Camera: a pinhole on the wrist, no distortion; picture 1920 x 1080 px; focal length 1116.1 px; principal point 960.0 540.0 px. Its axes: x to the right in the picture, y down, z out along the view. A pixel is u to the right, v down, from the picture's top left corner.
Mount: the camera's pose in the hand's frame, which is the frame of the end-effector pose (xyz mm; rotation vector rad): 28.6 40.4 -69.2 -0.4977 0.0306 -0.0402
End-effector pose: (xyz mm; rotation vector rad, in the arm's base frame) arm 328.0 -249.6 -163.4 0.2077 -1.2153 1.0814
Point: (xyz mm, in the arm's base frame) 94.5 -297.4 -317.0
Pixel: 126.7 791.9
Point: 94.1 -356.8 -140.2
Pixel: 710.5 231.6
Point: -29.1 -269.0 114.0
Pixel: 1463.7 284.8
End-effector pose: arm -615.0 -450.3 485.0 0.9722 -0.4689 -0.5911
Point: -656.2 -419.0 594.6
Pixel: 364.7 436.0
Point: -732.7 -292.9 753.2
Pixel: 63.0 1034.6
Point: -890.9 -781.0 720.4
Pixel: outside the picture
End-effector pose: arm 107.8 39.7 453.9 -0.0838 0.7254 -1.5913
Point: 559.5 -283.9 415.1
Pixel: 1349.7 862.7
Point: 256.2 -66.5 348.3
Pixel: outside the picture
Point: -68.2 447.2 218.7
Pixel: behind the camera
